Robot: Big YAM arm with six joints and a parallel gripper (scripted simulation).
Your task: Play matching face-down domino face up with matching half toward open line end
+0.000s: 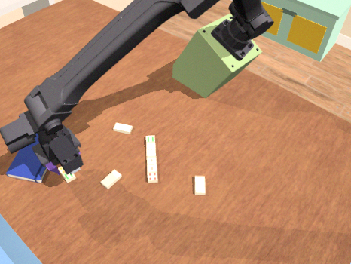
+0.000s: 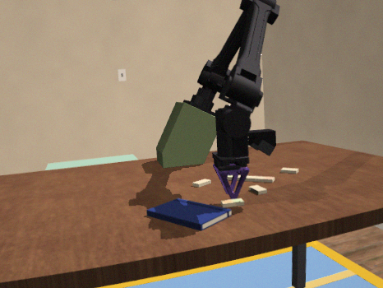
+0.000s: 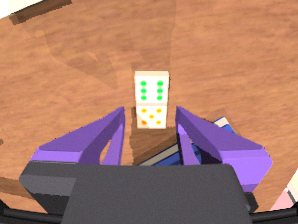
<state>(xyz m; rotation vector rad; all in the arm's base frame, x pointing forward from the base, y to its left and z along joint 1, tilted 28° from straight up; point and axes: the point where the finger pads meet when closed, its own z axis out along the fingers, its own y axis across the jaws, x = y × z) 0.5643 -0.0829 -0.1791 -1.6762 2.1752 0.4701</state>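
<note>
Right now my hand is 120 mm to the left of the book, 20 mm short of it and 20 mm above it.
</note>
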